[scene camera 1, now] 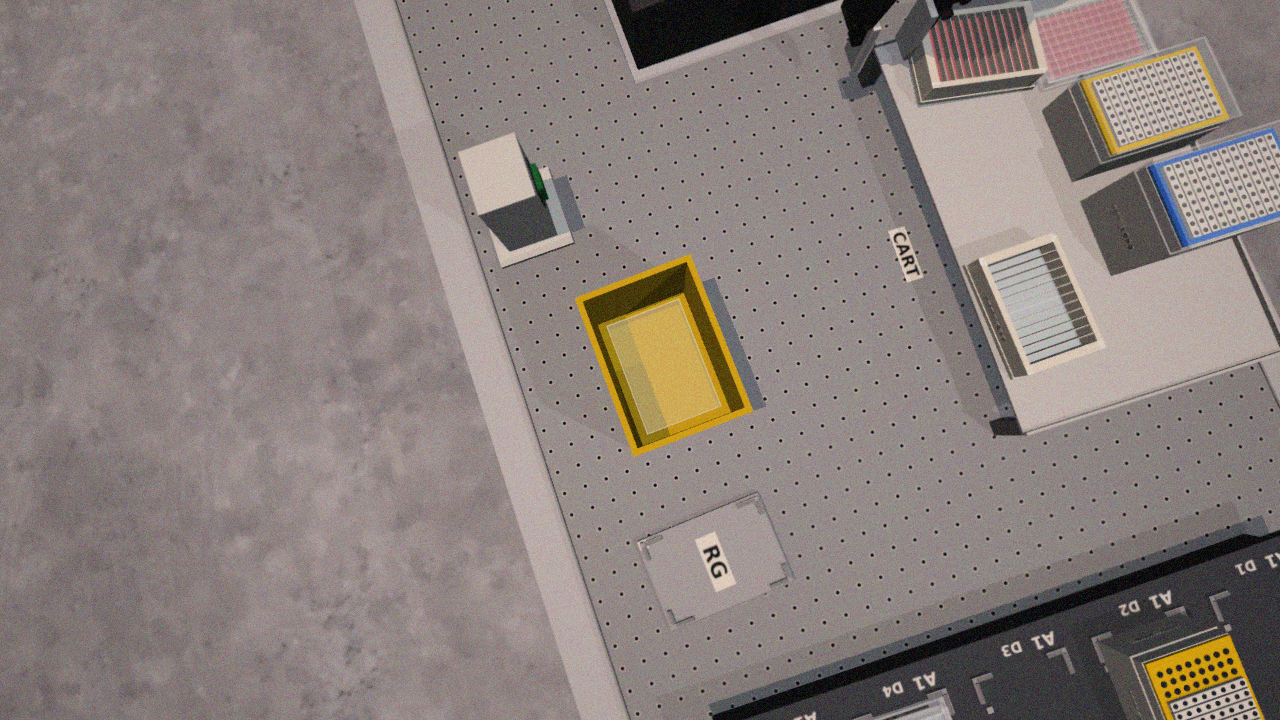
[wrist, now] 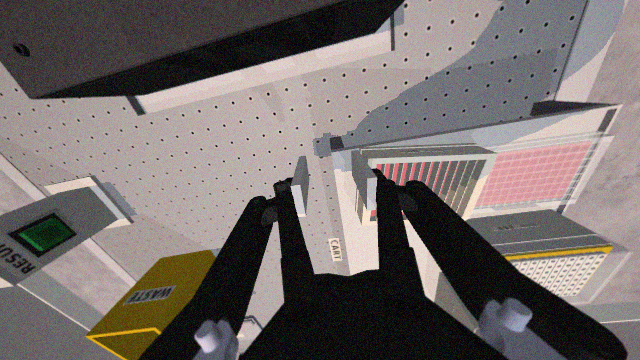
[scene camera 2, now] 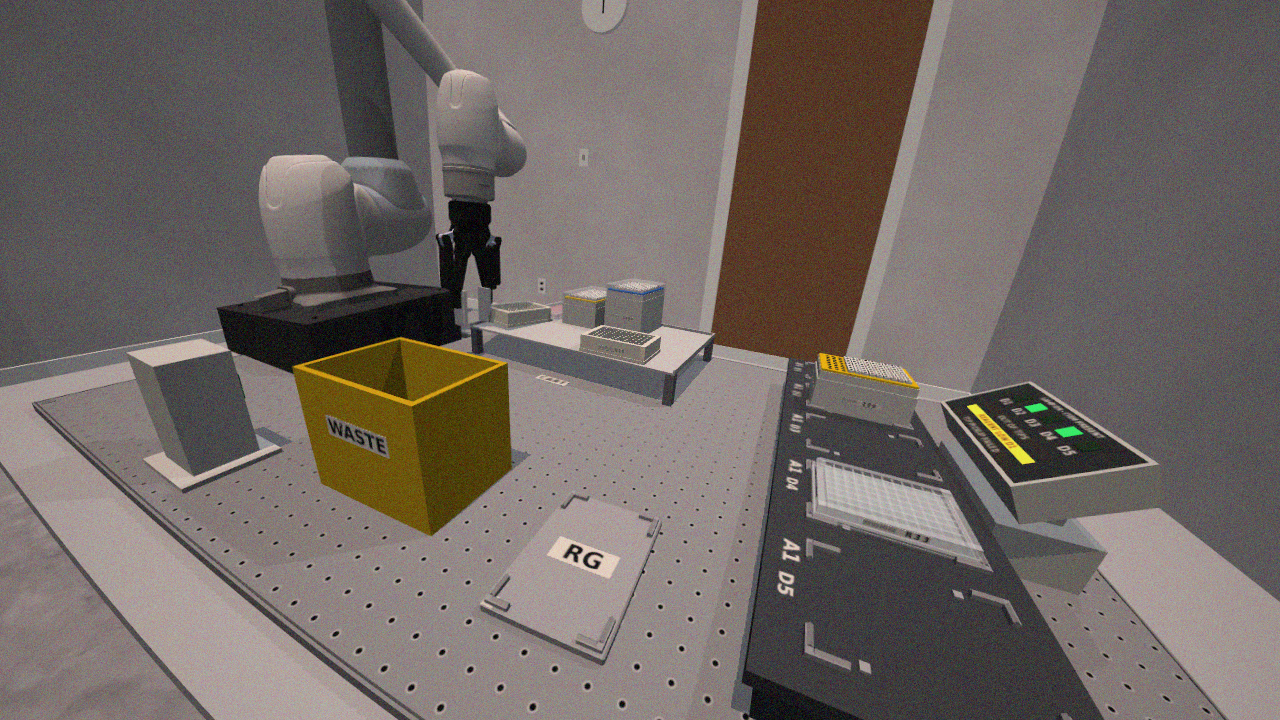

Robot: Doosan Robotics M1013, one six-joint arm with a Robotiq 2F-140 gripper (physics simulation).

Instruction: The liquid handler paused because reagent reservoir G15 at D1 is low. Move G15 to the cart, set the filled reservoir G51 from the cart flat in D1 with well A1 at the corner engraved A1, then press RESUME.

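Frame: origin at the arm's base, x ahead, y left, z up, level; metres.
Seen in the pictures: gripper, fingertip midpoint: [scene camera 1: 876, 53] [wrist: 329, 165] [scene camera 2: 473, 323]; arm's base, origin of the base link: [scene camera 2: 334, 299].
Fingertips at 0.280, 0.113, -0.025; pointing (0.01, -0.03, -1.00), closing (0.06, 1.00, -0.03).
Note:
Offsets run from my fingertips to a thing's top centre, as dx, dy, dz. "spot": to the spot under its first point.
A reservoir with pink-red liquid {+0.036, +0.094, +0.029} [scene camera 1: 982, 55] [scene camera 2: 520, 313] [wrist: 432, 175] sits at the far left corner of the cart {+0.210, +0.148, -0.003} [scene camera 1: 1154, 313] [scene camera 2: 554, 336] [wrist: 359, 245]. A reservoir with pale, clear liquid {+0.312, +0.054, +0.022} [scene camera 1: 1042, 302] [scene camera 2: 619, 344] sits near the cart's front edge. I cannot read either code. My gripper [scene camera 1: 887, 42] [scene camera 2: 474, 304] [wrist: 329, 165] is partly open and empty beside the red reservoir's end, astride the cart's left edge line. The D1 label {spot: +0.624, +0.182, -0.009} [scene camera 1: 1257, 566] shows at the image edge; its slot is mostly cut off. The green RESUME button {+0.034, -0.398, +0.026} [scene camera 1: 538, 181] [wrist: 44, 234] faces the robot side.
Yellow-rimmed {+0.155, +0.215, +0.056} [scene camera 1: 1154, 98] and blue-rimmed {+0.263, +0.216, +0.089} [scene camera 1: 1221, 186] tip boxes and a pink plate {+0.051, +0.222, +0.006} [scene camera 1: 1092, 37] stand on the cart. The yellow waste bin {+0.256, -0.323, +0.066} [scene camera 1: 738, 385] [scene camera 2: 447, 456] [wrist: 175, 280] and RG holder {+0.477, -0.331, -0.055} [scene camera 1: 666, 586] [scene camera 2: 528, 600] stand on the table. A tip box {+0.708, +0.049, +0.055} [scene camera 2: 863, 401] stands at D2. The screen {spot: +0.862, -0.098, +0.064} [scene camera 2: 1051, 434] shows a yellow banner.

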